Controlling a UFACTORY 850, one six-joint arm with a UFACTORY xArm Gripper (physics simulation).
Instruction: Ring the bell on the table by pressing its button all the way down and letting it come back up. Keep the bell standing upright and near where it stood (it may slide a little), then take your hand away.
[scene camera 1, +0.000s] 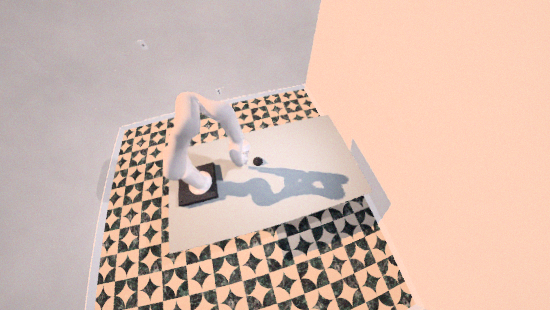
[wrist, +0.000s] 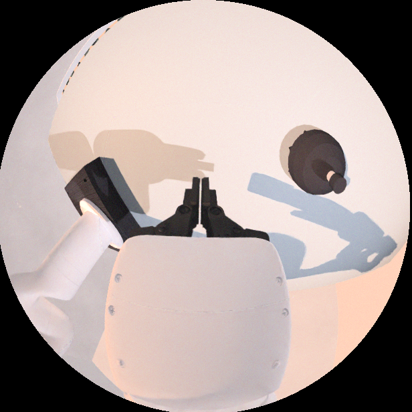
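Note:
The dark bell (scene camera 1: 258, 161) (wrist: 311, 160) stands upright on the pale table. In the wrist view it is at the right, a wide dark dome with a thin stem, a light band and a round dark button (wrist: 339, 183) on top. My gripper (wrist: 200, 188) is shut and empty. It is above the table, to the left of the bell and apart from it in the wrist view. In the scene view the arm's end is close to the bell on its left side; the fingertips are too small to tell there.
The pale table (scene camera 1: 300, 137) (wrist: 210, 75) carries the arm's dark base block (scene camera 1: 184, 195) (wrist: 82, 185) at its left end. Shadows of the arm fall across the table around the bell. A peach wall (scene camera 1: 440, 125) rises beyond the right end, and patterned tile floor (scene camera 1: 227, 267) surrounds the table.

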